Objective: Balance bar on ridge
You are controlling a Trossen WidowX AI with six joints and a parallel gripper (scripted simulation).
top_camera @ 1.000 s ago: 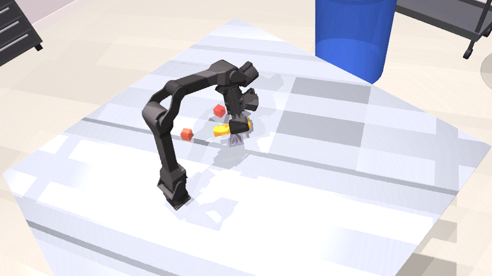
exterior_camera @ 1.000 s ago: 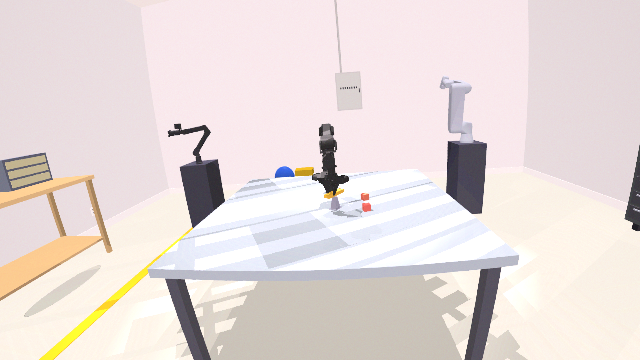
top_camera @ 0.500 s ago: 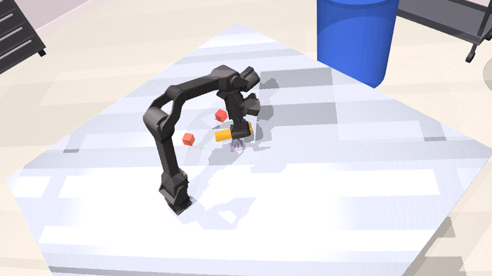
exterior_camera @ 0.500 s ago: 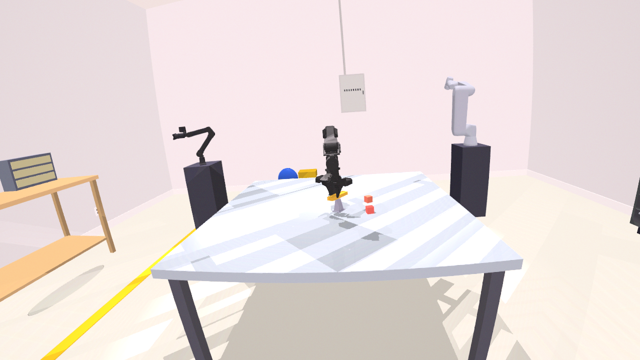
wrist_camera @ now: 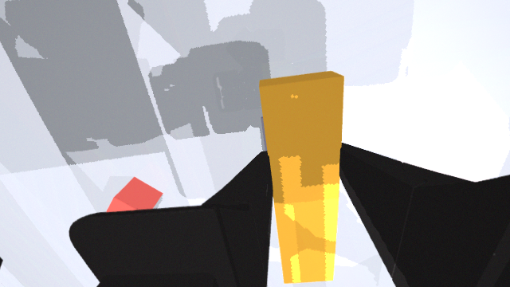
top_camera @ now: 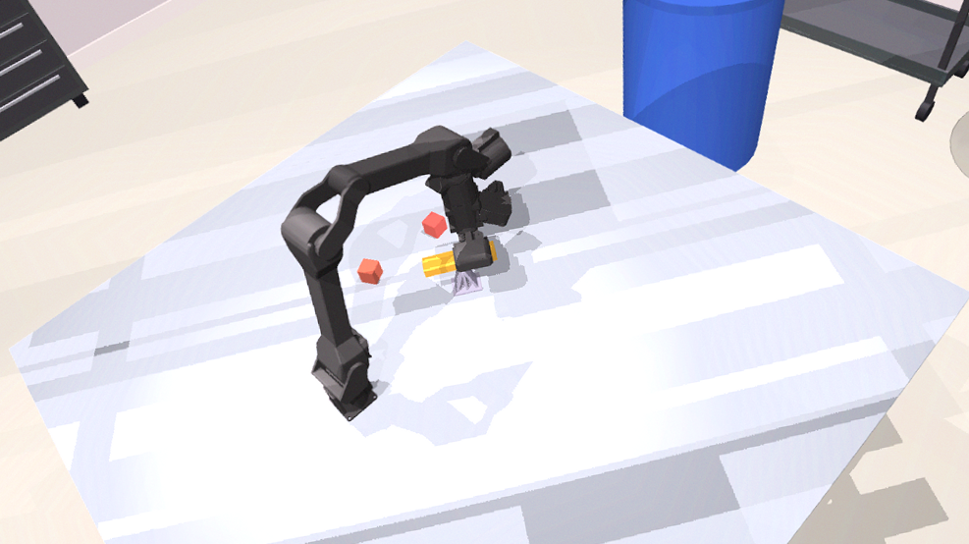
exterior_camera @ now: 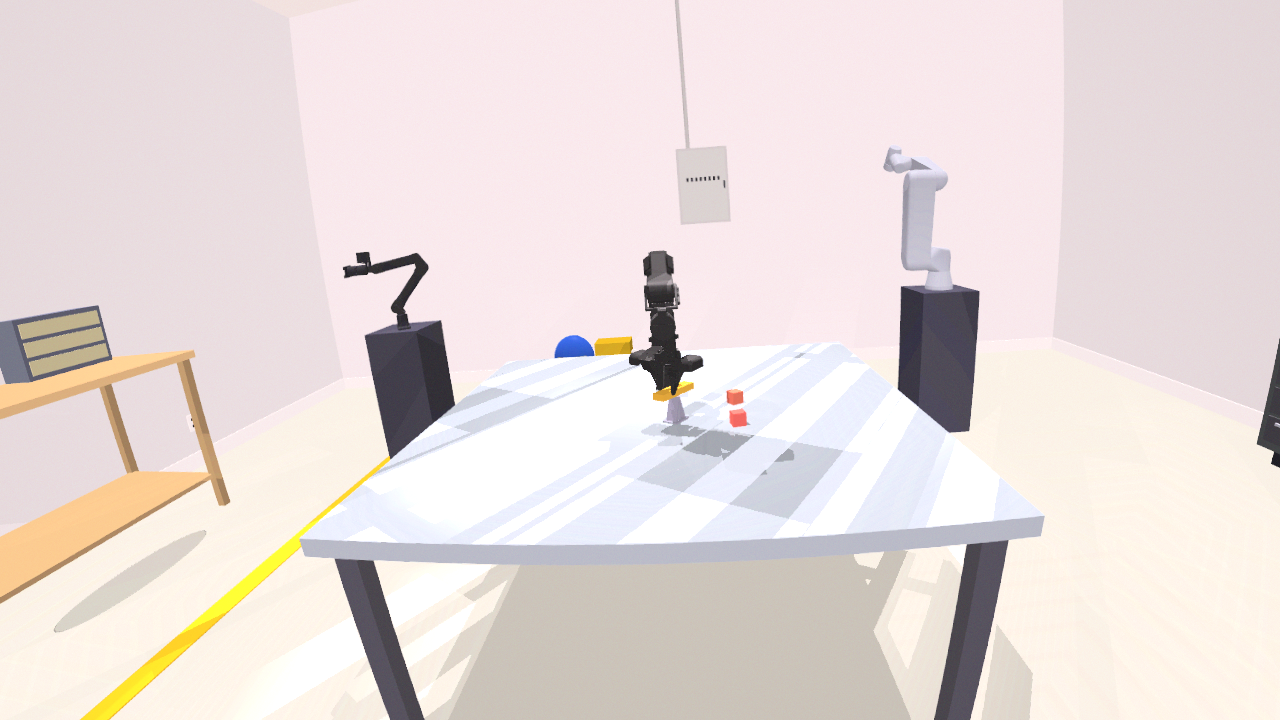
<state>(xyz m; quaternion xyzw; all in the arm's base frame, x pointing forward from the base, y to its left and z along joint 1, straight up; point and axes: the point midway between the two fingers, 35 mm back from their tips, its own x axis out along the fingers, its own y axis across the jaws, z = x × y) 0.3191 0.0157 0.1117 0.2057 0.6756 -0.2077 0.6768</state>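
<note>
Right now my gripper tip is 20 mm past the yellow bar and 20 mm to the right of it. The rest, counted from my gripper tip: red cube 130 mm behind, 180 mm to the left, 60 mm below.
</note>
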